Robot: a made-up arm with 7 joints. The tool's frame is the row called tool. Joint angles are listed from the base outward.
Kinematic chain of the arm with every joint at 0, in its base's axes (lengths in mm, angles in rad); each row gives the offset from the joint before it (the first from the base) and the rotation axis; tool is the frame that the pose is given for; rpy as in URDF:
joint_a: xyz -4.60 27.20 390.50 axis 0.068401 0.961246 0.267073
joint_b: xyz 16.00 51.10 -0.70 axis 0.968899 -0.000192 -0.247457
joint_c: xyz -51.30 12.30 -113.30 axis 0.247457 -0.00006 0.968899
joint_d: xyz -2.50 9.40 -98.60 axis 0.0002 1 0.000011
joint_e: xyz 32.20 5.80 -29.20 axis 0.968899 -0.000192 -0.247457
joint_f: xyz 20.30 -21.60 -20.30 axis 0.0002 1 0.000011
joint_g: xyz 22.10 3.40 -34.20 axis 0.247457 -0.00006 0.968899
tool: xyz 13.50 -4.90 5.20 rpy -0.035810 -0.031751 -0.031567
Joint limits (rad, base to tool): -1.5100..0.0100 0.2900..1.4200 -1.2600..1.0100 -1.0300..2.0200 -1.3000..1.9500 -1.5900..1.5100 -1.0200..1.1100
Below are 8 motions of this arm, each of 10 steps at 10 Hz.
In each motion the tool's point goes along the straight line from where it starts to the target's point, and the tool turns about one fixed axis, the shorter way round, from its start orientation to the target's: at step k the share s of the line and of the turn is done. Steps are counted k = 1, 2, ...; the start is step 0. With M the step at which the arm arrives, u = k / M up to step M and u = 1 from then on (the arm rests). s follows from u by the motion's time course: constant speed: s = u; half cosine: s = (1 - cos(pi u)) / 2; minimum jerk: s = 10 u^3 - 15 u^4 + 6 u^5.
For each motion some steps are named. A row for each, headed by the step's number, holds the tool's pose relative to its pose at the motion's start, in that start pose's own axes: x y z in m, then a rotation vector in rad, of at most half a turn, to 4 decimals.
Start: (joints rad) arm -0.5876 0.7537 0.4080 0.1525 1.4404 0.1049 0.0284
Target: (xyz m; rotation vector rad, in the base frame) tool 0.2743 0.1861 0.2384 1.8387 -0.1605 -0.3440
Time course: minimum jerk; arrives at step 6
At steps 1, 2, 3, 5, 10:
1: 0.0025 -0.0003 0.0061 -0.0085 -0.0201 -0.0118
2: 0.0146 -0.0017 0.0363 -0.0502 -0.1186 -0.0698
3: 0.0348 -0.0042 0.0864 -0.1196 -0.2825 -0.1662
5: 0.0672 -0.0080 0.1667 -0.2306 -0.5449 -0.3206
10: 0.0696 -0.0083 0.1729 -0.2391 -0.5649 -0.3324

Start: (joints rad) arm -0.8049 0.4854 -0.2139 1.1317 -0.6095 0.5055 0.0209
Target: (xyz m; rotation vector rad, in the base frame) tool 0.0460 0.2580 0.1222 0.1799 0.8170 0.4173
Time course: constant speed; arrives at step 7
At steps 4, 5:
4: -0.0385 0.0593 -0.0550 0.0825 0.0211 0.1658
5: -0.0481 0.0741 -0.0687 0.1031 0.0264 0.2072

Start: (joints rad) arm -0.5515 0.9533 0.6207 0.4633 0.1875 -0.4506 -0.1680
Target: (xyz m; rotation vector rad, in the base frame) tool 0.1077 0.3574 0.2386 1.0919 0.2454 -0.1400
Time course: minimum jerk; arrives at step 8
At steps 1, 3, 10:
1: -0.0012 -0.0002 -0.0002 0.0000 0.0091 -0.0119
3: -0.0209 -0.0042 -0.0039 0.0005 0.1563 -0.2043
10: -0.0759 -0.0151 -0.0143 0.0018 0.5680 -0.7425

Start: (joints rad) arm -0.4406 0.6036 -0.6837 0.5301 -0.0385 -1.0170 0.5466
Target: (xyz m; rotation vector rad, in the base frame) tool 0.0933 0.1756 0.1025 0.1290 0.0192 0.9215
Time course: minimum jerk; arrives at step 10
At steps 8, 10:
8: -0.0537 -0.0232 -0.0041 0.2747 0.8475 1.1313
10: -0.0570 -0.0247 -0.0043 0.2916 0.8996 1.2008

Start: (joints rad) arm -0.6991 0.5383 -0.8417 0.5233 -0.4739 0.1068 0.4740
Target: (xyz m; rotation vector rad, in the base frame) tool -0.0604 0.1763 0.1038 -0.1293 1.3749 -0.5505
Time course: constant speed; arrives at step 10
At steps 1, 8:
1: -0.0233 -0.0050 -0.0053 -0.0626 0.1091 -0.0698
8: -0.1866 -0.0397 -0.0420 -0.5008 0.8730 -0.5583

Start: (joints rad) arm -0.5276 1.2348 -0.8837 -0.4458 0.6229 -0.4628 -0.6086
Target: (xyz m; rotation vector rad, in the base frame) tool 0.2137 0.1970 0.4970 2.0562 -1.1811 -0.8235
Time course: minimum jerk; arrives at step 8
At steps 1, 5, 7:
1: -0.0028 0.0029 0.0005 0.0122 0.0120 0.0095
5: -0.1256 0.1287 0.0207 0.5524 0.5435 0.4287
7: -0.1705 0.1748 0.0281 0.7499 0.7379 0.5820

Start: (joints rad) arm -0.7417 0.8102 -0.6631 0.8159 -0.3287 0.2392 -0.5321
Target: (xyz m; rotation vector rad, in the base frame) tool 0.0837 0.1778 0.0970 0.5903 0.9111 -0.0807
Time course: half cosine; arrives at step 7
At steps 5, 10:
5: 0.0269 -0.1085 -0.0434 -0.0750 0.2901 0.3389
10: 0.0331 -0.1336 -0.0535 -0.0923 0.3574 0.4175

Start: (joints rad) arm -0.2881 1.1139 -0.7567 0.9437 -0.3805 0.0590 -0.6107
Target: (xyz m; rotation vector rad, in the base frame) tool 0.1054 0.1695 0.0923 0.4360 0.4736 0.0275
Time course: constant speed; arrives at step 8
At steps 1, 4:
1: 0.0190 -0.0144 0.0158 -0.0309 -0.0751 0.0727
4: 0.0760 -0.0574 0.0632 -0.1236 -0.3005 0.2906

